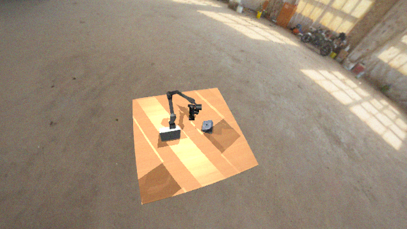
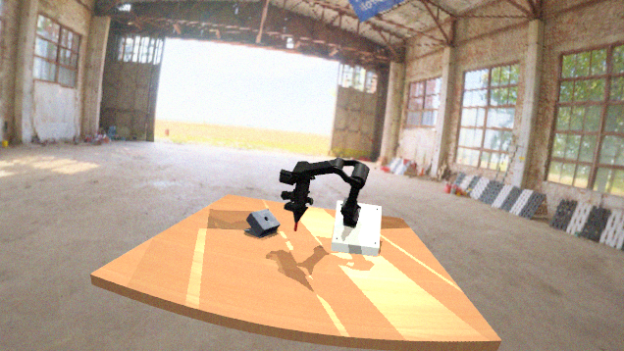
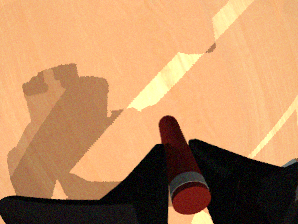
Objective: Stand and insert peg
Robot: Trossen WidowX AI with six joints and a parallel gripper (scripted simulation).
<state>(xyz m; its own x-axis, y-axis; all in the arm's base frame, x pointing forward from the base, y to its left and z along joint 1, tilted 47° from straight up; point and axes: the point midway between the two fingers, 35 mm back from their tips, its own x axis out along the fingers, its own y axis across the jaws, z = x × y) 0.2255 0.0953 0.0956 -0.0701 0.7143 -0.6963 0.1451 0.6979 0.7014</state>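
The grey sloped panel is 190 mm ahead of my gripper tip, 90 mm to the right of it and 70 mm below it. The rest, counted from my gripper tip: red peg 20 mm above.
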